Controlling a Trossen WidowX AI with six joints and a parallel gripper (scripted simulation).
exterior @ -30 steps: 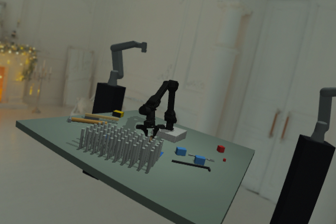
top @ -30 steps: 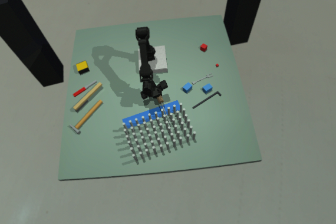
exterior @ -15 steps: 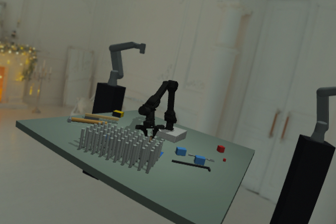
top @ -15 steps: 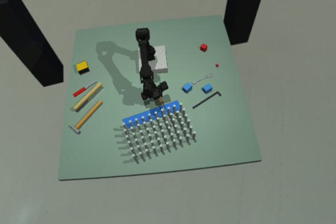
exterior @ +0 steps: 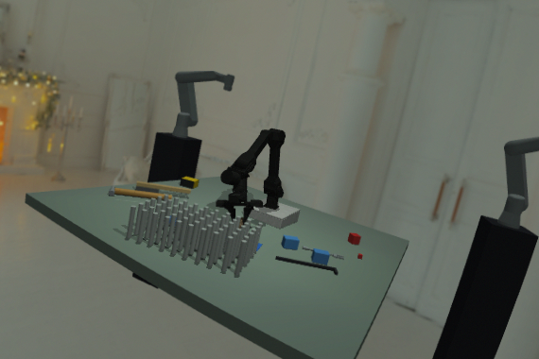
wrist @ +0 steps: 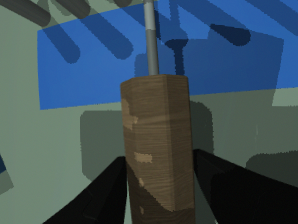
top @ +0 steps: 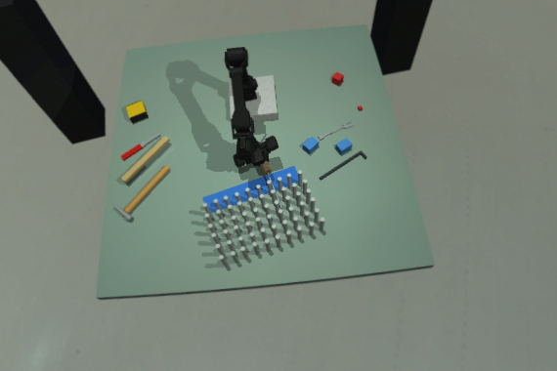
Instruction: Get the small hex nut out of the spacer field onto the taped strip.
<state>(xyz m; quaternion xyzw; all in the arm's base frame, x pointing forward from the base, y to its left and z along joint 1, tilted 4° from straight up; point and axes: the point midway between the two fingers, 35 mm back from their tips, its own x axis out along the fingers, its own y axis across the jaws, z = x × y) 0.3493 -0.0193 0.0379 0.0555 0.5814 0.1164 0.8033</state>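
Now: gripper tip 90 mm short of the blue taped strip, 70 mm to the left of it and 40 mm above it. Round my gripper tip: small red ball 490 mm to the left, 180 mm behind, 30 mm below; small wrench 340 mm to the left, 100 mm behind, 30 mm below; hex nut 240 mm ahead, 30 mm below, 20 mm to the left.
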